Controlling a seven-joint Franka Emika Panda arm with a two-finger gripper.
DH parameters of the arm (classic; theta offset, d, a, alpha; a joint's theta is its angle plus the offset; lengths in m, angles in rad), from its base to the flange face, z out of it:
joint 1: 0 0.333 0 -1.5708
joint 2: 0 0 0 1.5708
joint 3: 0 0.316 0.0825 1.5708
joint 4: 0 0 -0.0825 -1.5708
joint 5: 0 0.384 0 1.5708
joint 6: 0 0 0.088 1.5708
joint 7: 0 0.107 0 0
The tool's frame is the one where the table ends.
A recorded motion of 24 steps. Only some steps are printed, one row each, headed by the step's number.
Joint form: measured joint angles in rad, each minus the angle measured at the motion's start. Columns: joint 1, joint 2, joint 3, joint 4, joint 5, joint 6, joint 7.
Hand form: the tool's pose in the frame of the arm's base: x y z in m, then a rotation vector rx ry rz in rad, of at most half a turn. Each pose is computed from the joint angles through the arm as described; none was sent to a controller.
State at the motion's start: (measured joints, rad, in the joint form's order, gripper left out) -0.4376 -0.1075 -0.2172 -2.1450 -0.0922 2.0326 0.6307
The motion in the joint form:
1: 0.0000 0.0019 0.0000 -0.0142 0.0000 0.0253 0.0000
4: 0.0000 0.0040 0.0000 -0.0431 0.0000 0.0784 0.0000
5: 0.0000 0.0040 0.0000 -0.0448 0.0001 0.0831 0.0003
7: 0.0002 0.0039 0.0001 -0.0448 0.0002 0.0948 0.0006
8: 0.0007 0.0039 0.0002 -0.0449 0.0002 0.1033 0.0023
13: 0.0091 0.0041 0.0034 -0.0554 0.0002 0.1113 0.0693
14: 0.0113 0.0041 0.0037 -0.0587 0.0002 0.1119 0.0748
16: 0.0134 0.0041 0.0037 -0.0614 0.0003 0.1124 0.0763
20: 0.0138 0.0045 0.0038 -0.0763 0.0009 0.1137 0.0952
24: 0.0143 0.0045 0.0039 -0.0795 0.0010 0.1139 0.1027
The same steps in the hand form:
1: 0.4051 -0.3196 0.4429 2.5079 -1.7928 0.0025
4: 0.4053 -0.3187 0.4331 2.5114 -1.7895 0.0367
5: 0.4054 -0.3187 0.4327 2.5114 -1.7897 0.0414
7: 0.4065 -0.3192 0.4339 2.5116 -1.7893 0.0596
8: 0.4075 -0.3194 0.4346 2.5108 -1.7903 0.0727
13: 0.4101 -0.3136 0.4304 2.4625 -1.8594 0.0721
14: 0.4103 -0.3121 0.4289 2.4600 -1.8630 0.0683
16: 0.4105 -0.3109 0.4277 2.4609 -1.8623 0.0650
20: 0.4082 -0.3086 0.4207 2.4448 -1.8849 0.0442
24: 0.4078 -0.3078 0.4193 2.4386 -1.8933 0.0399

